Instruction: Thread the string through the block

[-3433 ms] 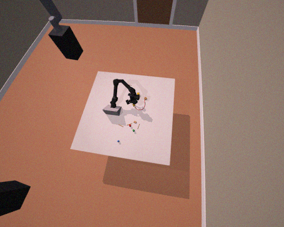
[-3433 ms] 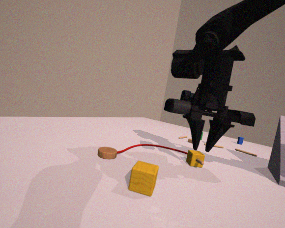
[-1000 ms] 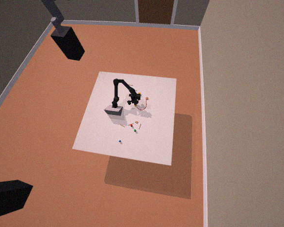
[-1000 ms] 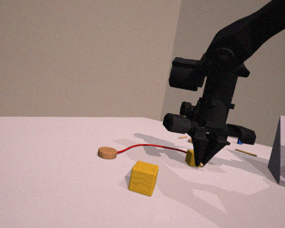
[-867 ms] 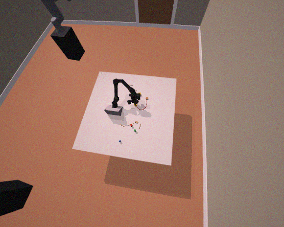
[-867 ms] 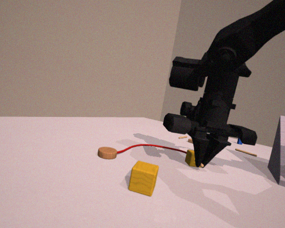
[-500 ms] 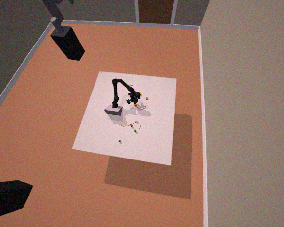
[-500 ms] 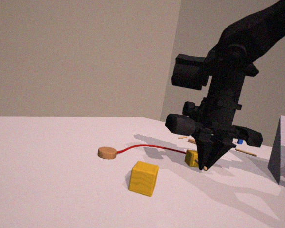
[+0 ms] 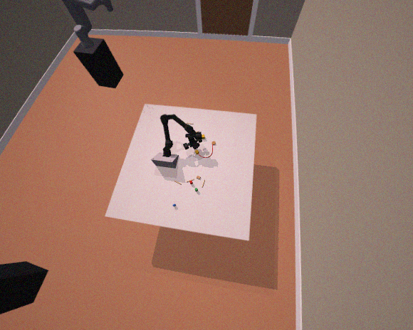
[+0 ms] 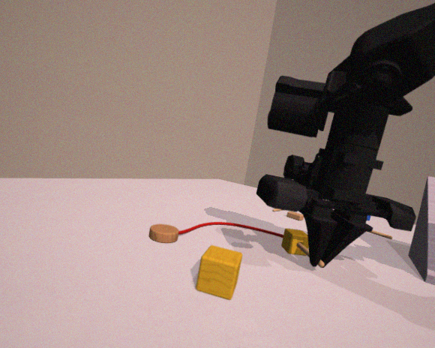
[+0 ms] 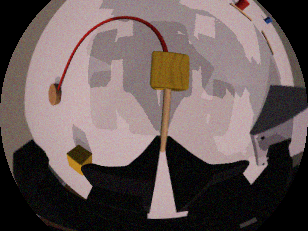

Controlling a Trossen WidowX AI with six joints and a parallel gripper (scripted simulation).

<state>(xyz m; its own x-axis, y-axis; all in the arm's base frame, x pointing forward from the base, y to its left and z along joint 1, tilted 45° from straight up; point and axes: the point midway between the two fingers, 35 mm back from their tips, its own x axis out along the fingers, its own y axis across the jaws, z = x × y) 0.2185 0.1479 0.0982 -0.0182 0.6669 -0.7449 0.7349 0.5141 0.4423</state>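
My gripper tip is now 60 mm short of the yellow block, 140 mm to the right of it and 10 mm below it. Round my gripper tip: thin wooden stick 30 mm ahead, 30 mm to the right, 10 mm above; then short wooden piece 130 mm ahead, 300 mm to the right; then round wooden button 180 mm ahead, 90 mm to the left.
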